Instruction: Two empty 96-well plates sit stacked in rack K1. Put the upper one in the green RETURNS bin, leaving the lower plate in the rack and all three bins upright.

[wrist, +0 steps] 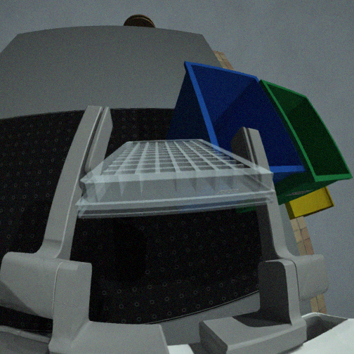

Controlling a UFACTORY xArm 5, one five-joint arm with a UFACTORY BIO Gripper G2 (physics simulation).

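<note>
My gripper [175, 170] is shut on a clear 96-well plate [177, 182], held level between its two fingers, with its well grid facing up. The green bin [327, 177] stands upright at the right, beyond the blue bin [197, 92], which is nearer to the plate. Part of a yellow bin [311, 202] shows behind the green one at the far right. The held plate is to the left of the green bin, not over it. Rack K1 and the lower plate do not show in this view.
The black perforated mat [200, 265] lies on the grey table [110, 65] under the gripper. The blue bin's tall walls rise right behind the right finger. A round brown object [139, 21] shows at the far edge. A strip of tiled floor [302, 240] shows at the right.
</note>
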